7 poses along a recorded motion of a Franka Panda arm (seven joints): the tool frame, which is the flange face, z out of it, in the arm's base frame.
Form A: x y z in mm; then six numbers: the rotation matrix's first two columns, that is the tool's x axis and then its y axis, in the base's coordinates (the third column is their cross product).
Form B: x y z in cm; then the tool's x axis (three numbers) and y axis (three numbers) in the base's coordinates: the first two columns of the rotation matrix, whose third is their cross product. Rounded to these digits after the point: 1 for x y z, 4 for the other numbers.
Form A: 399 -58 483 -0.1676 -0.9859 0.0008 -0.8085 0.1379 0.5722
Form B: 39.9 -5.8 48.3 -0.1676 -0.9859 0.0008 -0.8085 0.1379 0.5722
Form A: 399 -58 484 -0.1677 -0.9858 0.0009 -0.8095 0.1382 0.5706
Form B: 39.9 -5.8 48.4 -0.1677 -0.9858 0.0009 -0.8095 0.1382 0.5706
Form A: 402 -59 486 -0.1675 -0.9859 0.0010 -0.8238 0.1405 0.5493
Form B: 40.2 -5.9 48.6 -0.1675 -0.9859 0.0010 -0.8238 0.1405 0.5493
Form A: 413 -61 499 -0.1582 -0.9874 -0.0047 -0.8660 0.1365 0.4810
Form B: 41.3 -6.1 49.9 -0.1582 -0.9874 -0.0047 -0.8660 0.1365 0.4810
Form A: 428 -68 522 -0.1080 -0.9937 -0.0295 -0.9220 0.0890 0.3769
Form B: 42.8 -6.8 52.2 -0.1080 -0.9937 -0.0295 -0.9220 0.0890 0.3769
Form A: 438 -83 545 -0.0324 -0.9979 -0.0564 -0.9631 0.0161 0.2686
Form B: 43.8 -8.3 54.5 -0.0324 -0.9979 -0.0564 -0.9631 0.0161 0.2686
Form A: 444 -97 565 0.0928 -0.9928 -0.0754 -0.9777 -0.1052 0.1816
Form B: 44.4 -9.7 56.5 0.0928 -0.9928 -0.0754 -0.9777 -0.1052 0.1816
